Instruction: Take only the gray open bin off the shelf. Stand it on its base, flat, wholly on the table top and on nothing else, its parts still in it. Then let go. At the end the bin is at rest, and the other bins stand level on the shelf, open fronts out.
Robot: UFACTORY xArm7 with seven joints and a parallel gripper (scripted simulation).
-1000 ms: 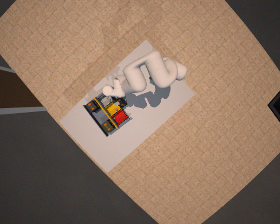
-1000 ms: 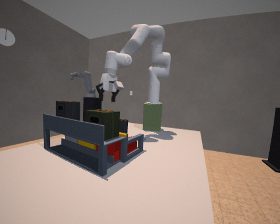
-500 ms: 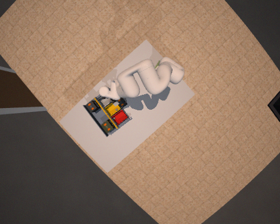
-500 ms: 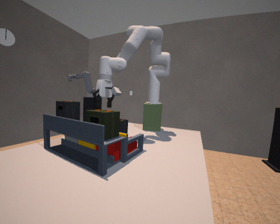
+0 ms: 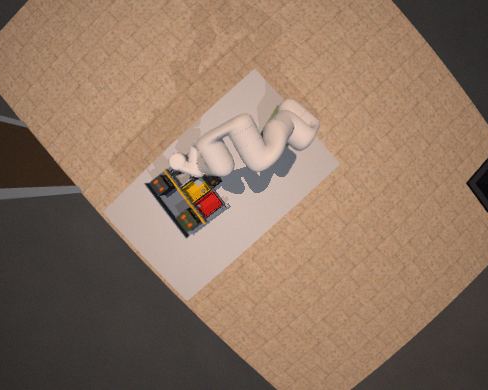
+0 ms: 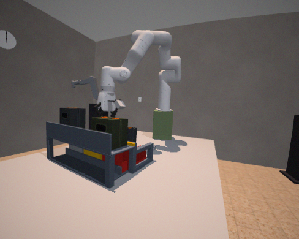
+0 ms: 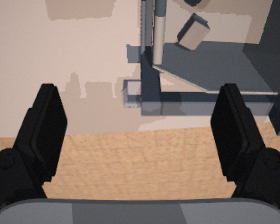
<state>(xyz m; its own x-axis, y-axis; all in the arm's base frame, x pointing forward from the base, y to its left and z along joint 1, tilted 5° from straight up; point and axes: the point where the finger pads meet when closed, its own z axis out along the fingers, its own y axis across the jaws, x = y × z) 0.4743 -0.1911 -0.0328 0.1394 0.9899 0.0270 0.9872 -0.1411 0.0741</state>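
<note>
Right now the gray open bin is 10 cm ahead of my hand, 2 cm to the right of it and 12 cm below it. Round my hand: red bin (13 cm ahead, 20 cm to the left, 12 cm below); yellow bin (11 cm ahead, 9 cm to the left, 12 cm below).
</note>
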